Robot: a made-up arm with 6 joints. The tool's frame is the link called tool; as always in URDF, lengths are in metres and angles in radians. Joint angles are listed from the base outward.
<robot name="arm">
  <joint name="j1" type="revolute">
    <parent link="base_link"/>
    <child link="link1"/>
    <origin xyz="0.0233 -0.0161 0.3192" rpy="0 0 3.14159"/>
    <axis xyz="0 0 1"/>
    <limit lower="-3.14" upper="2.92"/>
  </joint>
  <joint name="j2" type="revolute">
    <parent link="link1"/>
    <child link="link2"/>
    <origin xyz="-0.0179 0.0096 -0.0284" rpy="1.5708 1.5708 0"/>
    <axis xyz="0 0 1"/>
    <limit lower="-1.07" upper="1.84"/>
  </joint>
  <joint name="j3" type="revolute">
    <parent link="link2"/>
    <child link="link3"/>
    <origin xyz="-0.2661 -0.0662 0.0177" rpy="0 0 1.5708"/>
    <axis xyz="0 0 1"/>
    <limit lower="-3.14" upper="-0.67"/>
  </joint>
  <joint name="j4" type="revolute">
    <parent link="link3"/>
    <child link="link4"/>
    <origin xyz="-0.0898 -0.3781 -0.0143" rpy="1.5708 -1.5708 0"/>
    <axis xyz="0 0 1"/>
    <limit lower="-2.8" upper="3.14"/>
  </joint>
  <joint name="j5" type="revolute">
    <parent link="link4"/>
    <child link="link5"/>
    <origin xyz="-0.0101 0.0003 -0.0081" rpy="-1.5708 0 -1.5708"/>
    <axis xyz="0 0 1"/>
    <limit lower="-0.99" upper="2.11"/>
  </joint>
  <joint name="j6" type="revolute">
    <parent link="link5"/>
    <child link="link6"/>
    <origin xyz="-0.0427 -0.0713 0.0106" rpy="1.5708 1.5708 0"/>
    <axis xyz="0 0 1"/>
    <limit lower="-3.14" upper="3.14"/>
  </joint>
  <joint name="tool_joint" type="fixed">
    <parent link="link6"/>
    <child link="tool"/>
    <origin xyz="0.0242 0.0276 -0.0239" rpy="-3.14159 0 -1.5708"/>
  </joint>
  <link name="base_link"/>
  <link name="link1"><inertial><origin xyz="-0.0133 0.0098 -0.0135"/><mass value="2.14"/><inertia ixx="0.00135" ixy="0" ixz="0" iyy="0.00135" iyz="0" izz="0.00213"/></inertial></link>
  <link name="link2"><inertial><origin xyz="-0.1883 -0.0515 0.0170"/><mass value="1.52"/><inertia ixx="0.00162" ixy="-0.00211" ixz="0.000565" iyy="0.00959" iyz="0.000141" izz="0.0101"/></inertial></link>
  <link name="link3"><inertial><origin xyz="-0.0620 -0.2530 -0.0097"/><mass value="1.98"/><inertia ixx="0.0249" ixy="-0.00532" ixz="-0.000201" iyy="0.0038" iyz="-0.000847" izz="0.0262"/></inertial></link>
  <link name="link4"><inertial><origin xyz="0.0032 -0.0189 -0.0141"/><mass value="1.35"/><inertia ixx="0.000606" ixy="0" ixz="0" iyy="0.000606" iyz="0" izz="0.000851"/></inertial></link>
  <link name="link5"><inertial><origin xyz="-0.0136 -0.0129 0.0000"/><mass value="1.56"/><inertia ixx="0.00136" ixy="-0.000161" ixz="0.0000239" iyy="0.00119" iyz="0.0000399" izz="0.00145"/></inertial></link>
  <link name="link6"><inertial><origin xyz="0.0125 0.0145 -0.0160"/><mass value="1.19"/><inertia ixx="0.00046" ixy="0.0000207" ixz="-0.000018" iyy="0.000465" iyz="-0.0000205" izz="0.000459"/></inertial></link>
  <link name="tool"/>
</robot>
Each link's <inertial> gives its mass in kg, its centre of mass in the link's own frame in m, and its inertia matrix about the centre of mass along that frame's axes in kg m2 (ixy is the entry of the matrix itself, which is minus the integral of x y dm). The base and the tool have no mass. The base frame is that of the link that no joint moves.
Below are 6 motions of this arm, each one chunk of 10 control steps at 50 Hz.
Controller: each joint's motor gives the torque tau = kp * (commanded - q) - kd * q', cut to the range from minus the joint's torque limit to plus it. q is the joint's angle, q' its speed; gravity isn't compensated. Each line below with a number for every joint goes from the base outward.
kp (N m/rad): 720 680 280 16 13 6.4
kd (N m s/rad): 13 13 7.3 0.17 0.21 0.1
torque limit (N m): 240 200 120 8.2 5.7 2.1
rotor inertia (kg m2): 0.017 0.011 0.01 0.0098 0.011 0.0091
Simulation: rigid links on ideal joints. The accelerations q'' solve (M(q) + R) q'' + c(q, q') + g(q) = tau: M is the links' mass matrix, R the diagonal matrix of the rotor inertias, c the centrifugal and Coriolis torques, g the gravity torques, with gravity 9.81 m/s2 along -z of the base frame. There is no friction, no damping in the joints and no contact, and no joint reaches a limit. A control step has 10 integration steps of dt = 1/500 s. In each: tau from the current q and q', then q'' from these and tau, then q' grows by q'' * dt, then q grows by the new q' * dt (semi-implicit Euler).
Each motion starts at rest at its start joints. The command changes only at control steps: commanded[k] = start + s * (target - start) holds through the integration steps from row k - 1 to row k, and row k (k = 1, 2, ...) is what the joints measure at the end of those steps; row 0 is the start. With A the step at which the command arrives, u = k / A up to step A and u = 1 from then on. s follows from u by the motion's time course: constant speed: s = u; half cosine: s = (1 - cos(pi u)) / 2; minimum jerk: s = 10 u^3 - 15 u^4 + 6 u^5; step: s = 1 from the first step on.
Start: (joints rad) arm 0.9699 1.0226 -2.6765 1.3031 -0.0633 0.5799
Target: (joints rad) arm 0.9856 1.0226 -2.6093 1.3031 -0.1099 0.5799
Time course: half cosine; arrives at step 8
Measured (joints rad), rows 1 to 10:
1: 0.9700 1.0253 -2.6755 1.3027 -0.0659 0.5802
2: 0.9703 1.0296 -2.6675 1.3020 -0.0725 0.5806
3: 0.9709 1.0352 -2.6531 1.3022 -0.0816 0.5801
4: 0.9721 1.0421 -2.6336 1.3041 -0.0916 0.5778
5: 0.9740 1.0505 -2.6108 1.3082 -0.1005 0.5734
6: 0.9764 1.0603 -2.5866 1.3140 -0.1065 0.5666
7: 0.9794 1.0713 -2.5628 1.3210 -0.1078 0.5580
8: 0.9825 1.0834 -2.5412 1.3284 -0.1033 0.5482
9: 0.9856 1.0954 -2.5224 1.3352 -0.0930 0.5380
10: 0.9882 1.1062 -2.5062 1.3405 -0.0785 0.5287

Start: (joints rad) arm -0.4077 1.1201 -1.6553 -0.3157 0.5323 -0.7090
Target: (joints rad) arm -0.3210 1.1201 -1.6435 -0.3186 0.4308 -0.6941
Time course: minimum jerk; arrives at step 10
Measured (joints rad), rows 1 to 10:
1: -0.4076 1.1250 -1.6578 -0.3162 0.5306 -0.7098
2: -0.4071 1.1333 -1.6571 -0.3180 0.5248 -0.7135
3: -0.4053 1.1418 -1.6500 -0.3196 0.5180 -0.7191
4: -0.4007 1.1501 -1.6381 -0.3189 0.5141 -0.7237
5: -0.3921 1.1585 -1.6239 -0.3150 0.5146 -0.7245
6: -0.3789 1.1667 -1.6092 -0.3086 0.5184 -0.7202
7: -0.3614 1.1745 -1.5952 -0.3018 0.5226 -0.7110
8: -0.3412 1.1813 -1.5828 -0.2967 0.5243 -0.6990
9: -0.3208 1.1866 -1.5727 -0.2948 0.5221 -0.6869
10: -0.3035 1.1901 -1.5655 -0.2962 0.5160 -0.6772

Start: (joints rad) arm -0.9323 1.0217 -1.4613 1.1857 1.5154 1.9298
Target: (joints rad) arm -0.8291 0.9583 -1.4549 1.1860 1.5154 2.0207
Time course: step
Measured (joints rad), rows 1 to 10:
1: -0.9220 1.0118 -1.4466 1.1821 1.4801 1.9465
2: -0.8971 1.0001 -1.4290 1.1655 1.4223 1.9828
3: -0.8647 0.9954 -1.4209 1.1451 1.3822 2.0267
4: -0.8321 0.9966 -1.4199 1.1369 1.3780 2.0683
5: -0.8050 0.9997 -1.4203 1.1483 1.4099 2.0998
6: -0.7868 1.0023 -1.4187 1.1728 1.4660 2.1156
7: -0.7785 1.0039 -1.4151 1.1962 1.5278 2.1139
8: -0.7798 1.0045 -1.4108 1.2064 1.5765 2.0970
9: -0.7886 1.0048 -1.4072 1.1989 1.5988 2.0703
10: -0.8022 1.0049 -1.4052 1.1779 1.5901 2.0410

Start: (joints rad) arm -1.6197 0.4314 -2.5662 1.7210 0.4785 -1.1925
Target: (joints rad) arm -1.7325 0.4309 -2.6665 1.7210 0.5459 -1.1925
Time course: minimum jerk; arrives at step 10
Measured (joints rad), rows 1 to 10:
1: -1.6198 0.4332 -2.5654 1.7210 0.4763 -1.1908
2: -1.6206 0.4379 -2.5632 1.7215 0.4736 -1.1865
3: -1.6241 0.4456 -2.5609 1.7239 0.4765 -1.1800
4: -1.6319 0.4558 -2.5597 1.7287 0.4905 -1.1718
5: -1.6454 0.4675 -2.5598 1.7347 0.5164 -1.1627
6: -1.6643 0.4794 -2.5610 1.7391 0.5489 -1.1541
7: -1.6873 0.4899 -2.5627 1.7384 0.5780 -1.1482
8: -1.7114 0.4978 -2.5642 1.7309 0.5918 -1.1470
9: -1.7334 0.5024 -2.5653 1.7176 0.5817 -1.1523
10: -1.7505 0.5039 -2.5662 1.7026 0.5462 -1.1644

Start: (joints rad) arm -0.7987 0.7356 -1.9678 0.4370 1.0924 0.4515
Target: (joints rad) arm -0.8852 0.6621 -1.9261 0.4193 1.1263 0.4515
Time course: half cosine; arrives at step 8
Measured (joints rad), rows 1 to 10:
1: -0.7989 0.7375 -1.9651 0.4376 1.0918 0.4518
2: -0.8002 0.7403 -1.9546 0.4400 1.0911 0.4525
3: -0.8036 0.7422 -1.9359 0.4445 1.0948 0.4541
4: -0.8106 0.7429 -1.9116 0.4497 1.1076 0.4564
5: -0.8218 0.7425 -1.8849 0.4529 1.1304 0.4589
6: -0.8372 0.7417 -1.8594 0.4507 1.1598 0.4604
7: -0.8558 0.7409 -1.8382 0.4402 1.1891 0.4592
8: -0.8755 0.7410 -1.8237 0.4206 1.2107 0.4538
9: -0.8940 0.7417 -1.8163 0.3940 1.2183 0.4436
10: -0.9092 0.7420 -1.8139 0.3665 1.2100 0.4292

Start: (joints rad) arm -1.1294 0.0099 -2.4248 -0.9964 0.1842 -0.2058
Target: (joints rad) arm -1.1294 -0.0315 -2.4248 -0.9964 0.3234 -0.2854
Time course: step
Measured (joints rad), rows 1 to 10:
1: -1.1285 -0.0019 -2.4050 -0.9968 0.2058 -0.2158
2: -1.1273 -0.0082 -2.3957 -0.9985 0.2562 -0.2351
3: -1.1274 -0.0108 -2.3929 -0.9989 0.3138 -0.2567
4: -1.1288 -0.0119 -2.3921 -0.9963 0.3619 -0.2745
5: -1.1305 -0.0121 -2.3916 -0.9907 0.3917 -0.2841
6: -1.1318 -0.0119 -2.3911 -0.9844 0.4012 -0.2842
7: -1.1320 -0.0113 -2.3904 -0.9799 0.3935 -0.2764
8: -1.1314 -0.0106 -2.3895 -0.9792 0.3745 -0.2643
9: -1.1303 -0.0098 -2.3885 -0.9823 0.3511 -0.2521
10: -1.1292 -0.0091 -2.3876 -0.9879 0.3297 -0.2433

